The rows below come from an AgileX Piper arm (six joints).
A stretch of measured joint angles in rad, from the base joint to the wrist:
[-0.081, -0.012, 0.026, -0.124, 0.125, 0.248]
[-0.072, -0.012, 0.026, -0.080, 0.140, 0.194]
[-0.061, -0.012, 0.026, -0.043, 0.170, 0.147]
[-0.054, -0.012, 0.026, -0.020, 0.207, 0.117]
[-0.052, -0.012, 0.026, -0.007, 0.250, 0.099]
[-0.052, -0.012, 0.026, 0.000, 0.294, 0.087]
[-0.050, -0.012, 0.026, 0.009, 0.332, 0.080]
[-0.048, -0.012, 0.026, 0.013, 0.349, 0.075]
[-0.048, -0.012, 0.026, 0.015, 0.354, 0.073]
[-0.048, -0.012, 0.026, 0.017, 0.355, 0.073]
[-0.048, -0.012, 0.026, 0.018, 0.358, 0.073]
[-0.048, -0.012, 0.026, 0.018, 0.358, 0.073]
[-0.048, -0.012, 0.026, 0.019, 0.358, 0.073]
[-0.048, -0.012, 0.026, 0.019, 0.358, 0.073]
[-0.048, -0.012, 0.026, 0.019, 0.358, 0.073]
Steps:
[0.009, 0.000, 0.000, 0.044, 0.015, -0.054]
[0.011, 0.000, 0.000, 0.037, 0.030, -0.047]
[0.007, 0.000, 0.000, 0.023, 0.037, -0.030]
[0.002, 0.000, 0.000, 0.013, 0.043, -0.018]
[0.000, 0.000, 0.000, 0.007, 0.044, -0.012]
[0.002, 0.000, 0.000, 0.009, 0.038, -0.007]
[0.002, 0.000, 0.000, 0.004, 0.017, -0.005]
[0.000, 0.000, 0.000, 0.002, 0.005, -0.002]
[0.000, 0.000, 0.000, 0.002, 0.001, 0.000]
[0.000, 0.000, 0.000, 0.001, 0.003, 0.000]
[0.000, 0.000, 0.000, 0.000, 0.000, 0.000]
[0.000, 0.000, 0.000, 0.001, 0.000, 0.000]
[0.000, 0.000, 0.000, 0.000, 0.000, 0.000]
[0.000, 0.000, 0.000, 0.000, 0.000, 0.000]

